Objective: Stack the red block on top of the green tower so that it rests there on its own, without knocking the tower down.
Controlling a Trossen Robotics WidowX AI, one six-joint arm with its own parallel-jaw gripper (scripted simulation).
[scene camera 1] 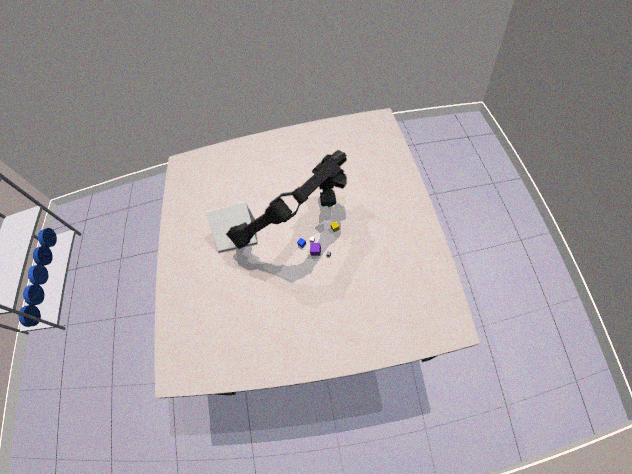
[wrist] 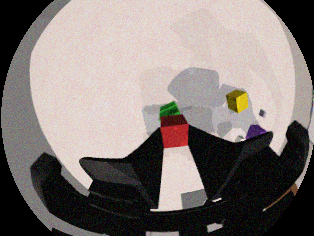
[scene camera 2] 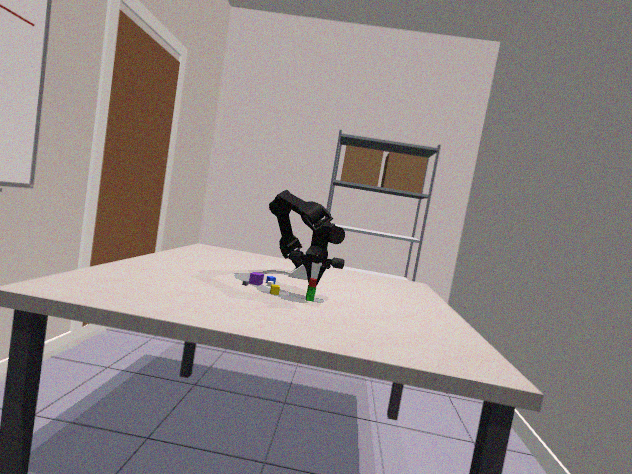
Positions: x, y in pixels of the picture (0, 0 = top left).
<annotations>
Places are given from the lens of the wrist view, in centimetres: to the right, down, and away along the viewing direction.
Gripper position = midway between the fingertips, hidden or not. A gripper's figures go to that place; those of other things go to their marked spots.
my gripper (wrist: 173, 129): 2, 1, 10
red block (wrist: 174, 129): 1, 1, 8
</annotations>
